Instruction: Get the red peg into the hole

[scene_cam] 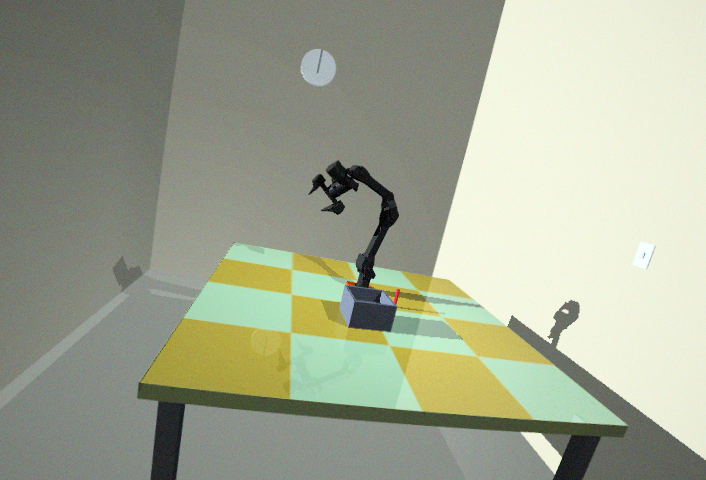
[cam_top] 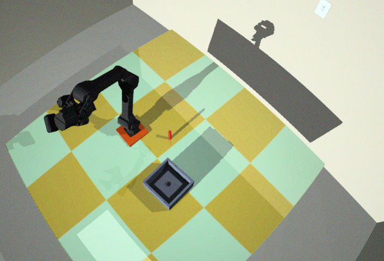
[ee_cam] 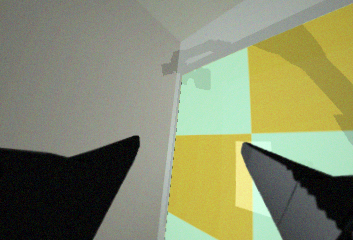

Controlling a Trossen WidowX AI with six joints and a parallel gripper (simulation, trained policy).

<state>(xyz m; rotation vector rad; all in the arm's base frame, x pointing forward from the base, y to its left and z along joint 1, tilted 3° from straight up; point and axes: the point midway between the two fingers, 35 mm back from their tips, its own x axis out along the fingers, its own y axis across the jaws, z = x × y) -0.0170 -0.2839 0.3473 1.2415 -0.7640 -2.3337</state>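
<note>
Now: the red peg 410 mm to the left of my gripper tip, 310 mm below it and 200 mm ahead of it. Also, from my gripper tip: box: 390 mm ahead, 320 mm below, 250 mm to the left; plate: 390 mm ahead, 300 mm below, 250 mm to the left.
</note>
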